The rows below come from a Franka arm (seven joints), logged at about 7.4 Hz.
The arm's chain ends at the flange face. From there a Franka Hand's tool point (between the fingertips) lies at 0.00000 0.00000 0.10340 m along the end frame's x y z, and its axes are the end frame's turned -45 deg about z.
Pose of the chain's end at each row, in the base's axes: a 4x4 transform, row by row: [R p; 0 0 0 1], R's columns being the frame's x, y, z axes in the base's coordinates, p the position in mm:
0.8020 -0.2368 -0.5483 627.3; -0.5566 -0.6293 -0.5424 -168.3; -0.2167 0.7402 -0.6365 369.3; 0 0 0 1
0.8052 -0.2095 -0.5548 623.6; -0.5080 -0.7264 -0.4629 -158.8; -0.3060 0.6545 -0.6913 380.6; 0 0 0 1
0.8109 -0.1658 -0.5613 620.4; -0.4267 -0.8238 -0.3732 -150.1; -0.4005 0.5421 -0.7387 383.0; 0 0 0 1
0.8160 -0.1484 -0.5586 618.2; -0.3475 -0.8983 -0.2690 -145.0; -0.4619 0.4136 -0.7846 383.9; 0 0 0 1
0.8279 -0.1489 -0.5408 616.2; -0.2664 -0.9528 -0.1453 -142.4; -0.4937 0.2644 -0.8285 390.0; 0 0 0 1
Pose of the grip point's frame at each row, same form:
0.7345 0.3997 -0.5483 570.6; 0.0514 -0.8386 -0.5424 -224.4; -0.6766 0.3702 -0.6365 303.5; 0 0 0 1
0.7175 0.4212 -0.5548 566.2; 0.1544 -0.8729 -0.4629 -206.7; -0.6792 0.2464 -0.6913 309.1; 0 0 0 1
0.6906 0.4562 -0.5613 562.4; 0.2808 -0.8842 -0.3732 -188.7; -0.6665 0.1001 -0.7387 306.6; 0 0 0 1
0.6819 0.4721 -0.5586 560.4; 0.3895 -0.8809 -0.2690 -172.8; -0.6191 -0.0342 -0.7846 302.8; 0 0 0 1
0.6907 0.4801 -0.5408 560.3; 0.4854 -0.8621 -0.1453 -157.4; -0.5361 -0.1621 -0.8285 304.3; 0 0 0 1

